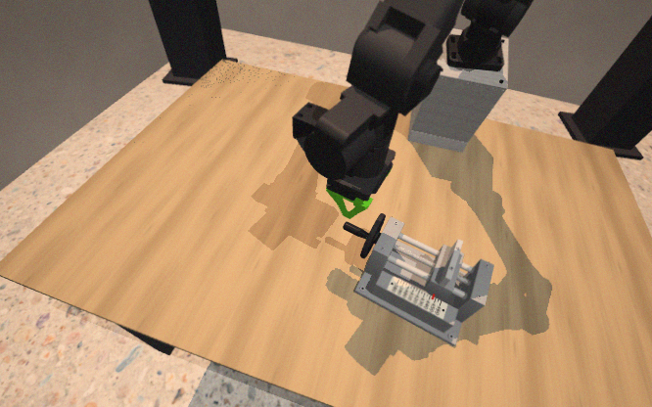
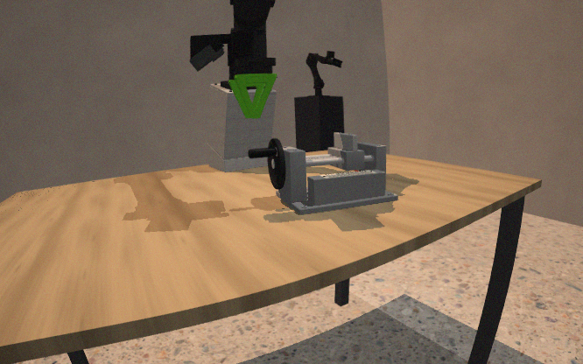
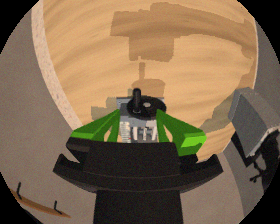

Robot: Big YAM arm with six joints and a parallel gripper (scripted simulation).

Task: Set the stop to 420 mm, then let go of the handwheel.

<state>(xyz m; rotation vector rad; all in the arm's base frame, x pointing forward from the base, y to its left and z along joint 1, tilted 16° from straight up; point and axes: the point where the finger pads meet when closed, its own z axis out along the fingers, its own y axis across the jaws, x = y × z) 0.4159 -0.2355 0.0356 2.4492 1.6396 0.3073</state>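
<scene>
The black handwheel lies 80 mm below my hand, 30 mm to the left of it and 10 mm ahead of it. The rest, counted from my hand: sliding stop block (170 mm to the left, 80 mm below, 60 mm ahead).
</scene>
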